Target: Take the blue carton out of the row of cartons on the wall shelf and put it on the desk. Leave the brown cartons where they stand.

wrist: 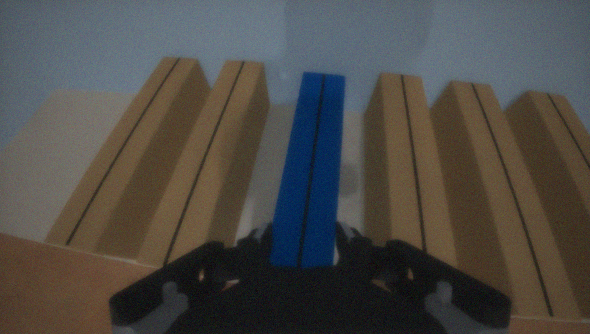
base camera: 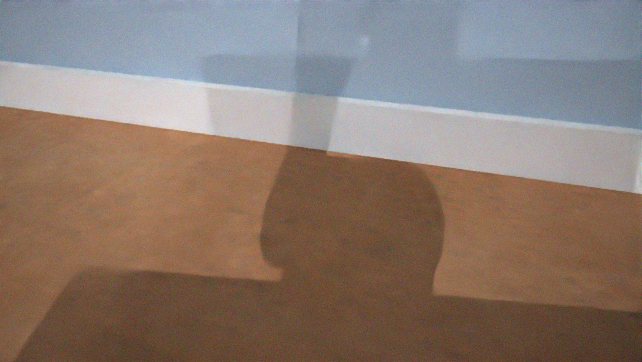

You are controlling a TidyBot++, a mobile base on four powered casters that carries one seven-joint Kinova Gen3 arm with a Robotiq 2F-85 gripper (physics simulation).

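Places are measured from the arm's base along level axes (x down, y back, z left), in metres.
Where they show: gripper, fingertip midpoint: [wrist: 304, 234].
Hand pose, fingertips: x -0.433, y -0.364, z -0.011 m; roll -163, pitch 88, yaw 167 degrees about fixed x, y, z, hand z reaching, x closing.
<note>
After its pixels a point has its place.
The blue carton [wrist: 312, 165] {x -0.430, y -0.427, z -0.020 m} stands upright in the row on the pale wall shelf [wrist: 60, 135] {x -0.349, y -0.532, z 0.381 m}, seen from above in the wrist view, with a dark line along its top. My gripper [wrist: 304, 234] {x -0.433, y -0.364, z -0.011 m} is partly open, with one fingertip at each side of the blue carton's near end. By the look of it the fingers do not squeeze it; how deep they reach is hard to tell. Brown cartons stand on both sides, the nearest being one on the left [wrist: 215, 130] {x -0.430, y -0.470, z 0.078 m} and one on the right [wrist: 411, 150] {x -0.429, y -0.443, z -0.119 m}, each with a gap to the blue one. The desk does not show in either view.
More brown cartons stand at the far left [wrist: 137, 135] {x -0.429, y -0.466, z 0.163 m} and to the right [wrist: 492, 150] {x -0.429, y -0.442, z -0.206 m} [wrist: 565, 120] {x -0.429, y -0.484, z -0.323 m}. The blue-grey wall [base camera: 125, 35] {x 0.243, y -0.631, z 0.356 m} [wrist: 125, 30] {x -0.463, y -0.611, z 0.214 m} rises behind the shelf. The base camera view shows the white baseboard [base camera: 100, 95] {x 0.346, y -0.630, z 0.440 m}, brown floor [base camera: 125, 200] {x 0.397, y -0.434, z 0.310 m} and the robot's shadow.
</note>
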